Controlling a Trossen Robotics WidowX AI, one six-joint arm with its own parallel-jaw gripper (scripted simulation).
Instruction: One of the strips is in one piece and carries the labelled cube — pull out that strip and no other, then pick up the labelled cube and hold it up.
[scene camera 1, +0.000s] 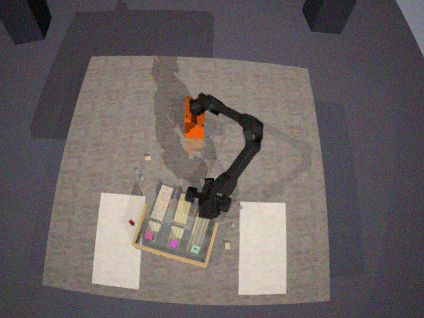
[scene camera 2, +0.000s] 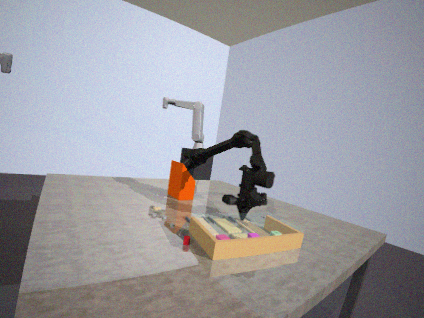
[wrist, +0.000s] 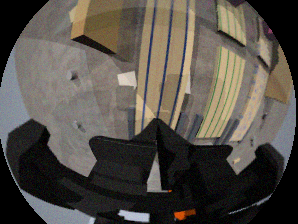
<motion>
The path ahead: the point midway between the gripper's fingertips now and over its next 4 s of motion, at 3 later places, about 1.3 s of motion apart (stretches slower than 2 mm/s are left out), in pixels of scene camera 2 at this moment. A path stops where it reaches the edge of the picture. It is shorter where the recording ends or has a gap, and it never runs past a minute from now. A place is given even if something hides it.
My gripper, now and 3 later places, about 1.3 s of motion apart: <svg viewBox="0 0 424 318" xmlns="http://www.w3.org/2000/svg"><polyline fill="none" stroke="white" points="241,220 241,219 234,214 228,210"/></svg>
</motion>
